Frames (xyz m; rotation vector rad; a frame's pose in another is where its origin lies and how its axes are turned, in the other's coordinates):
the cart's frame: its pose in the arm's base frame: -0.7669 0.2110 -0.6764 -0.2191 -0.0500 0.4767
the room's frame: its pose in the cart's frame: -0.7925 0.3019 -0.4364 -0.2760 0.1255 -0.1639
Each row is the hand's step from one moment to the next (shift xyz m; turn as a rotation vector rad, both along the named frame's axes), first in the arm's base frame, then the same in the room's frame.
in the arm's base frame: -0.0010 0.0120 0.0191 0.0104 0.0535 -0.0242
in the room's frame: 0.0012 0.0010 0.0225 0.0263 0.0534 0.0037
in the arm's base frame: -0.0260 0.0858 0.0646 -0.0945 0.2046 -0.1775
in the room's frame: -0.0052 0.0472 0.0998 -0.0230 0.2818 -0.0488
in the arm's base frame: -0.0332 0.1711 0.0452 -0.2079 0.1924 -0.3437
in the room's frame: 0.0127 0.1295 0.1244 -0.1247 0.3828 -0.1905
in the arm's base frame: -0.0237 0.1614 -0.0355 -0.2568 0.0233 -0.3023
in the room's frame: 0.0242 0.1579 0.0486 -0.2210 0.2354 -0.2316
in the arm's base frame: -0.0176 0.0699 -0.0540 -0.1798 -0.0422 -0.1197
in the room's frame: 0.0058 0.0891 -0.0121 -0.1767 0.0716 -0.1100
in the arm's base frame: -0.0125 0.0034 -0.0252 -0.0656 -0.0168 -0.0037
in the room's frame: -0.0095 0.0184 -0.0193 -0.0673 0.0056 -0.0059
